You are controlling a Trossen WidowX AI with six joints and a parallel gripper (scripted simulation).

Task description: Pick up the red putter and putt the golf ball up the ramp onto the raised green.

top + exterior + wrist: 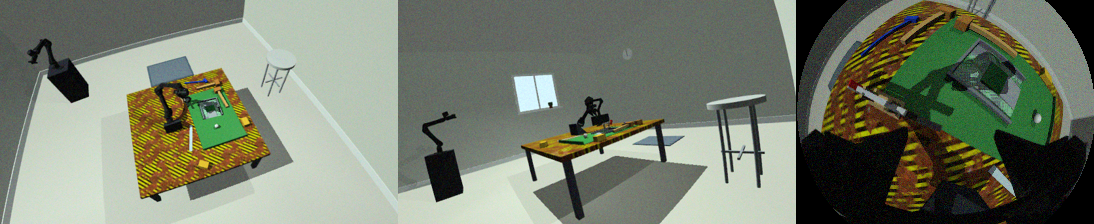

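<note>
The white bar lies 350 mm to the right of my gripper tip, 190 mm below it and 110 mm behind it. From my gripper tip the other things lie so: green putting mat: 220 mm ahead, 190 mm below, 180 mm to the right; white golf ball: 340 mm to the right, 190 mm ahead, 160 mm below; blue tool: 360 mm to the left, 240 mm ahead, 170 mm below.
</note>
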